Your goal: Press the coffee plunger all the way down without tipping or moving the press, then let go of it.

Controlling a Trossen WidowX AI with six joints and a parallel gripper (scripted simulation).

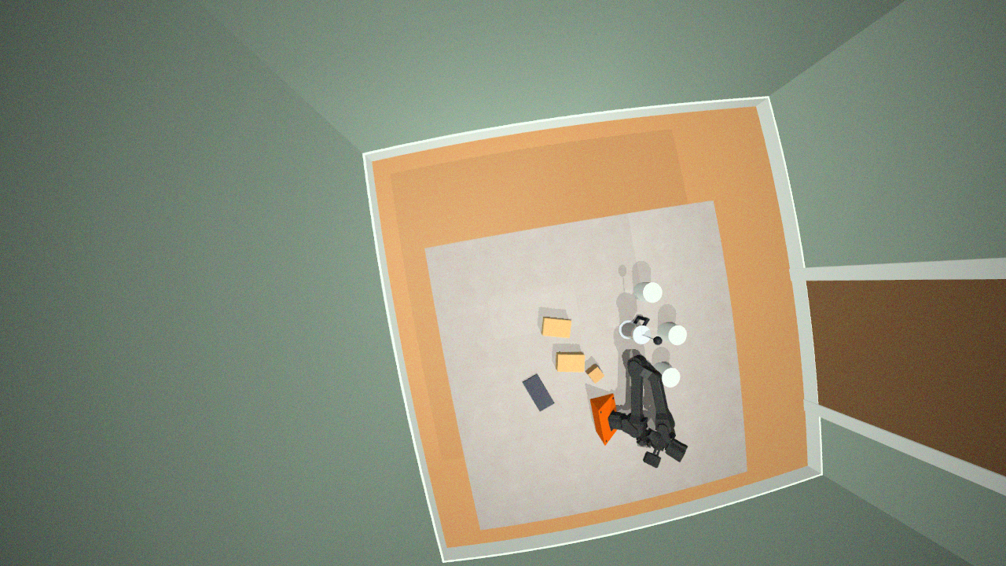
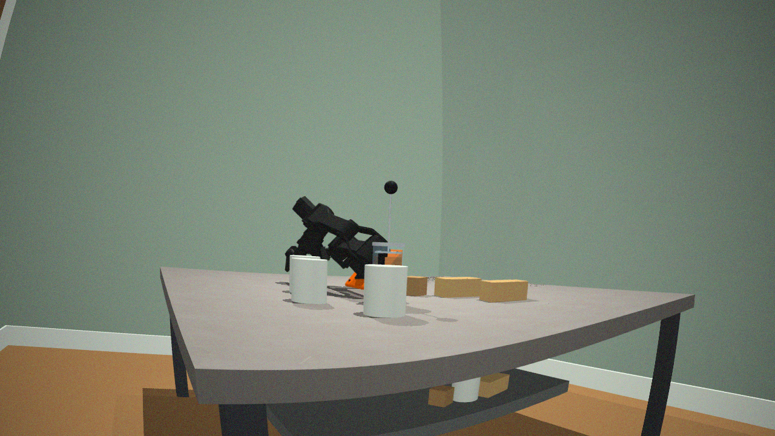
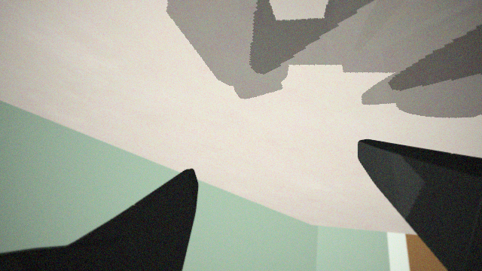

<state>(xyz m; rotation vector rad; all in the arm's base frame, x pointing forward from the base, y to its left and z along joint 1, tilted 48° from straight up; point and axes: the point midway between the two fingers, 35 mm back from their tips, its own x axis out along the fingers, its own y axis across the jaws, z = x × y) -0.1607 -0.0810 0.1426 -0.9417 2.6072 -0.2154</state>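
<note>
My gripper tip is 530 mm short of the coffee press, 30 mm to the left of it and 80 mm below it. Also, from my gripper tip: dark flat slab (380 mm ahead, 430 mm to the left, 40 mm below).
</note>
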